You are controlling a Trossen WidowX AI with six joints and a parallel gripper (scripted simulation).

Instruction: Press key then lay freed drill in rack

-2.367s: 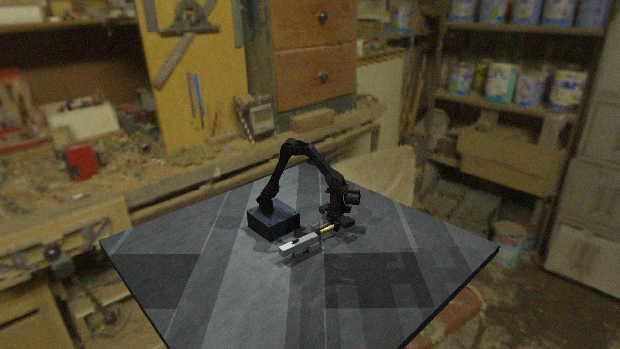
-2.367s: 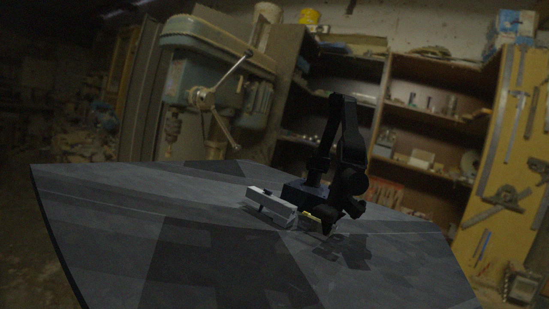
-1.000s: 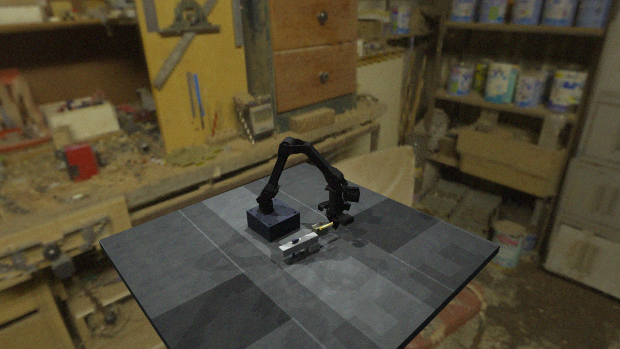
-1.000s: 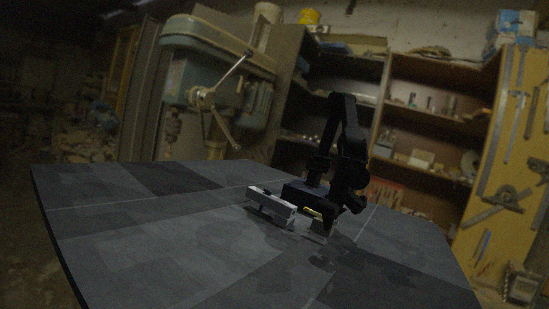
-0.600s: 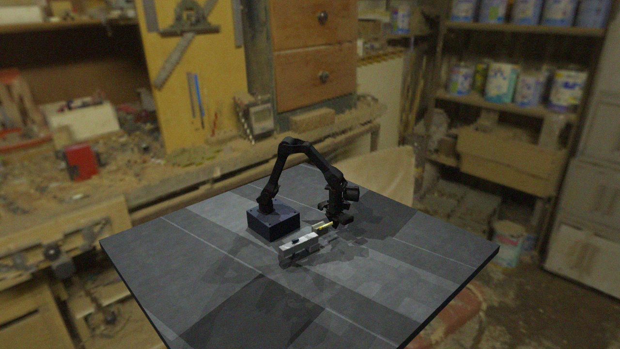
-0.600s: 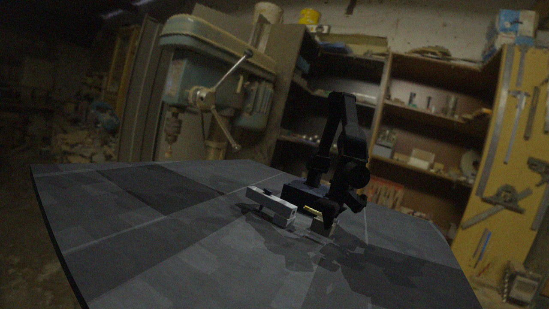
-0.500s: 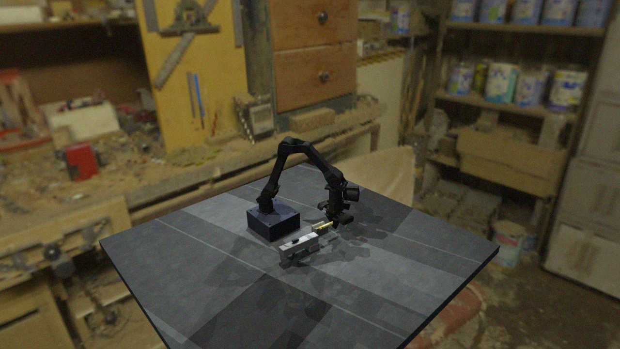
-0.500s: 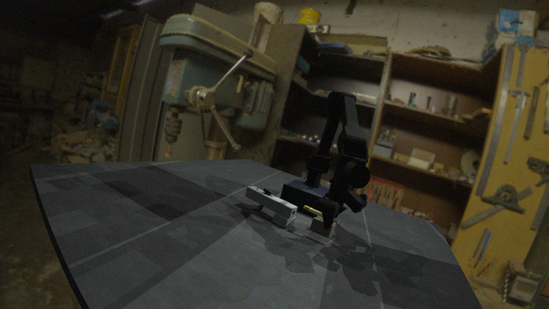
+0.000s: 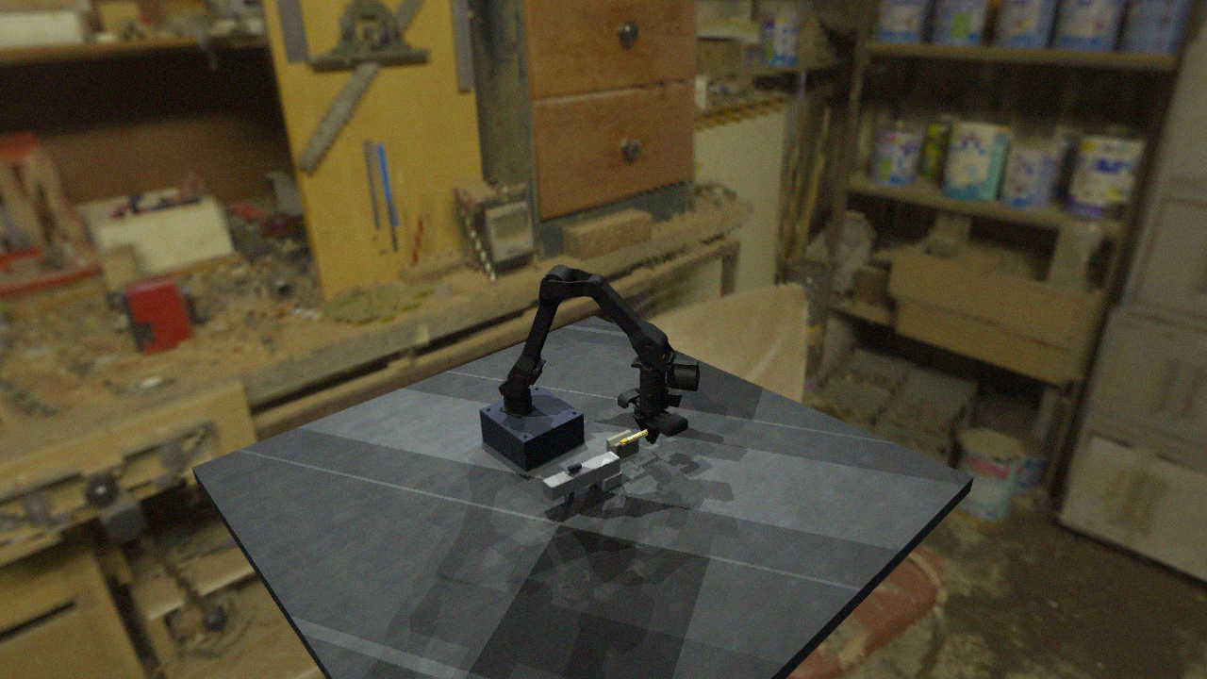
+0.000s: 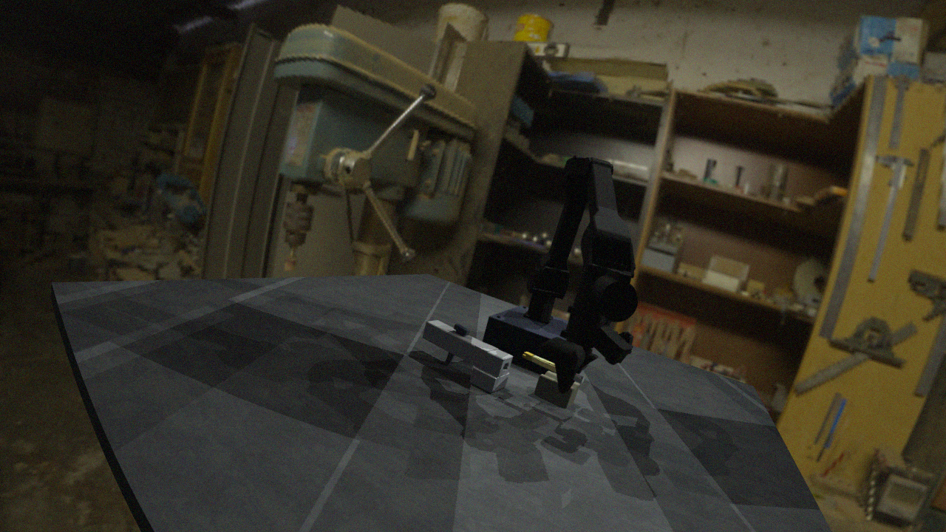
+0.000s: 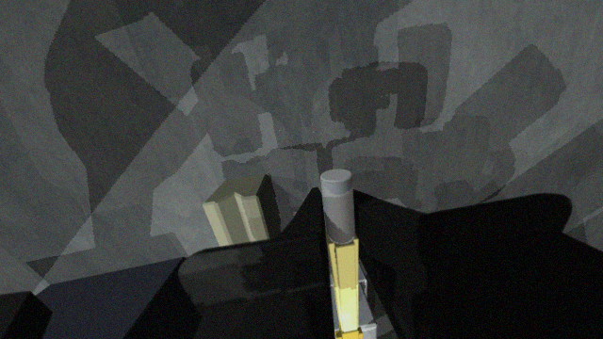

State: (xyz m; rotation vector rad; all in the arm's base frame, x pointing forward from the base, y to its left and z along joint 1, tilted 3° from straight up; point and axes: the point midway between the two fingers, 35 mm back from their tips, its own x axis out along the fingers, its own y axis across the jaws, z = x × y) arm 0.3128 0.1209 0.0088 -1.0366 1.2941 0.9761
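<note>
The drill lies 10 mm behind my gripper tip, 40 mm to the right of it and 30 mm above it. Also, from my gripper tip: small dark key: 50 mm behind, 220 mm to the right; rack: 70 mm behind, 10 mm to the right, 30 mm below.
</note>
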